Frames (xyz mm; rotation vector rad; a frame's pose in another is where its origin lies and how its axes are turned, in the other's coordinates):
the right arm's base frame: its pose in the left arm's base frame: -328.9 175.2 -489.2 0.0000 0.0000 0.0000
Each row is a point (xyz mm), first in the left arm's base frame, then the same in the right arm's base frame.
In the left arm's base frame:
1: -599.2 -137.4 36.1
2: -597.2 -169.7 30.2
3: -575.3 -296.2 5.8
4: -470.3 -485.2 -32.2
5: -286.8 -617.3 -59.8
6: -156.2 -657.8 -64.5
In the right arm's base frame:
1: -270.3 -312.6 525.3
2: -268.3 -344.9 519.4
3: -246.4 -471.4 495.0
4: -141.4 -660.4 457.0
5: 42.1 -792.5 429.4
6: 172.7 -833.0 424.7

